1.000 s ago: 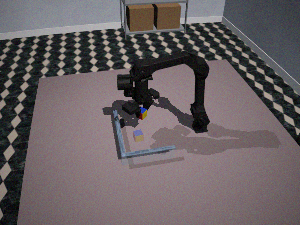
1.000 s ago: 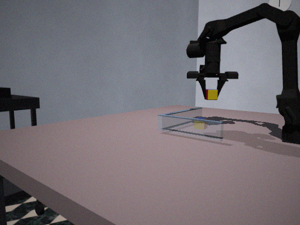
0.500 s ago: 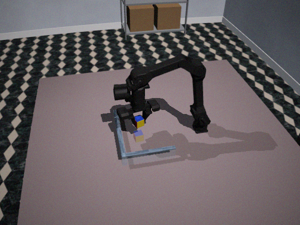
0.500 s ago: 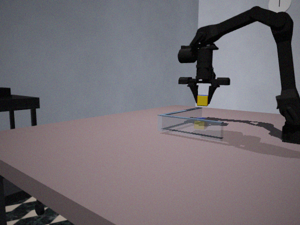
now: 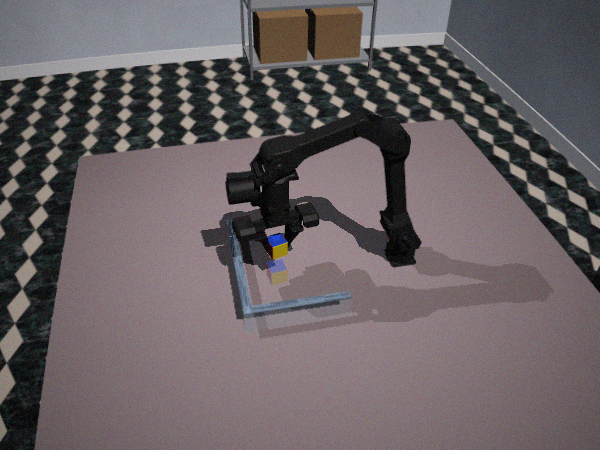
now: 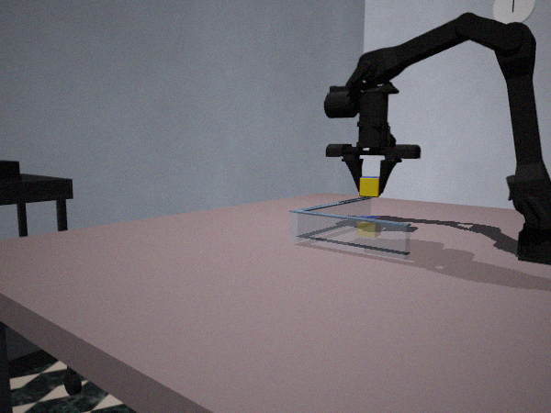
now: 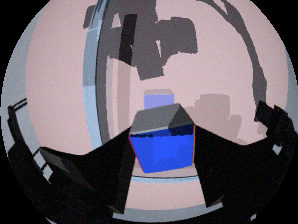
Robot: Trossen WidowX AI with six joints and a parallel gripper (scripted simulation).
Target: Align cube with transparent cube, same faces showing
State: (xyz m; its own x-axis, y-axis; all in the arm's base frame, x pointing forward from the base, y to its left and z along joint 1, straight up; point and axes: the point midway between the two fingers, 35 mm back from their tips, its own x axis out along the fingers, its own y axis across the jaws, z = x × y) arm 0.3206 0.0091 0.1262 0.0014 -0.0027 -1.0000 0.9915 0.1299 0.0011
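Now: hand 11 cm above the transparent cube.
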